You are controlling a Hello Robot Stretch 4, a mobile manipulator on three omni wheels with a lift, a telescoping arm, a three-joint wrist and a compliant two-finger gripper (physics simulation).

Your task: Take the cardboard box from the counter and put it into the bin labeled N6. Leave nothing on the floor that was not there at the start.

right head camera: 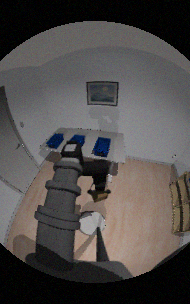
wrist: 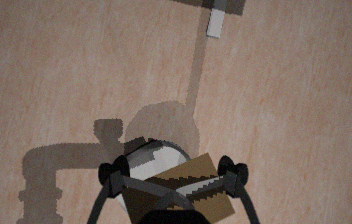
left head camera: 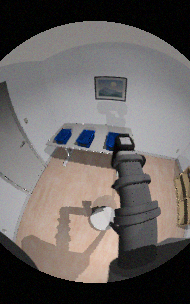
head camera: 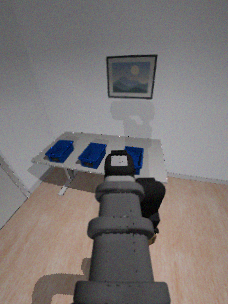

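Pixels of known places: gripper, fingertip midpoint: [right head camera: 98, 192] [wrist: 173, 168]; robot's base, link origin: [right head camera: 91, 222] [left head camera: 103, 217].
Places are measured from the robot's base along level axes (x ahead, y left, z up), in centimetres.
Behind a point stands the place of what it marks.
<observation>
The brown cardboard box [wrist: 202, 165] {x 28.5, y -11.5, z 100.2 cm} [right head camera: 100, 197] {x 22.3, y -9.8, z 101.2 cm} is between the two fingertips of my gripper [wrist: 173, 168] {x 27.2, y -8.7, z 96.0 cm} [right head camera: 99, 192] {x 27.2, y -8.7, z 96.0 cm}, which is shut on it. The gripper points down over the floor on the near side of the table, and the box sits tilted between the fingers. In the head camera view a sliver of the box [head camera: 153, 240] {x 23.4, y -13.4, z 99.0 cm} shows below the black wrist. The bin N6 [head camera: 138, 159] {x 107.7, y -22.4, z 69.6 cm} [left head camera: 110, 141] {x 106.1, y -11.5, z 69.6 cm} [right head camera: 102, 146] {x 106.7, y -15.5, z 69.6 cm} is the rightmost blue bin on the table; the arm covers part of it in the head and left head views. Its label cannot be read in the present views.
The grey table [head camera: 154, 157] {x 111.2, y -41.2, z 69.3 cm} [right head camera: 118, 145] {x 110.0, y -41.8, z 69.3 cm} also holds a middle blue bin [head camera: 93, 154] {x 117.7, y 29.2, z 69.6 cm} and a left blue bin [head camera: 60, 150] {x 126.1, y 73.5, z 70.1 cm}. My round white base [left head camera: 101, 218] {x -0.6, y 3.1, z 18.7 cm} [right head camera: 91, 223] {x -1.1, y -0.7, z 18.7 cm} is below the arm. A tan shelf unit stands at the far right. A white table foot [wrist: 215, 25] shows at the wrist view's top.
</observation>
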